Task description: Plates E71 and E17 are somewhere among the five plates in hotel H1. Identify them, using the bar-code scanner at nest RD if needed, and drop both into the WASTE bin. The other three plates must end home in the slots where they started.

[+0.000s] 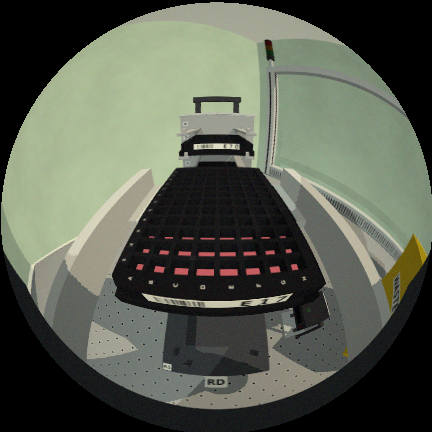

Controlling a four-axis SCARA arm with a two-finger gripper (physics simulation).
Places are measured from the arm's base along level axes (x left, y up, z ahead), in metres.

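Pixels of known places: gripper, between the fingertips: [216, 176].
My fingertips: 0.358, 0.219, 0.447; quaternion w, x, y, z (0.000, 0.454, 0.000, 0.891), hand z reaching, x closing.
Observation:
Ahead of a thing's pixels: the offset from my fingertips to its top centre, as dx, dy, dz. "pt": to the spot under its first point. Level surfaces: height alone.
My gripper [216, 176] is shut on plate E17 @(-0.019, -0.004, -0.014) [215, 220], with its pale fingers along both sides. The plate is black and level, its label E17 faces me, and its nearest rows of wells show pink. It hangs above the dark nest RD @(-0.046, -0.136, -0.035) [230, 345], apart from it. Hotel H1 [217, 123] stands behind. Plate E70 @(+0.104, +0.017, +0.075) [216, 146], black with a white label, sits in it. The hotel's lower slots and any plates there are hidden behind the held plate. Part of the yellow WASTE bin [405, 272] shows at the right edge.
A small dark device @(-0.129, -0.123, +0.058) [312, 312] stands right of nest RD, partly hidden by the held plate. A post with a signal light @(pt +0.334, +0.526, +0.562) [269, 50] stands at the back right, beside a grey rail [325, 74]. The perforated deck @(dy -0.206) [142, 382] shows below.

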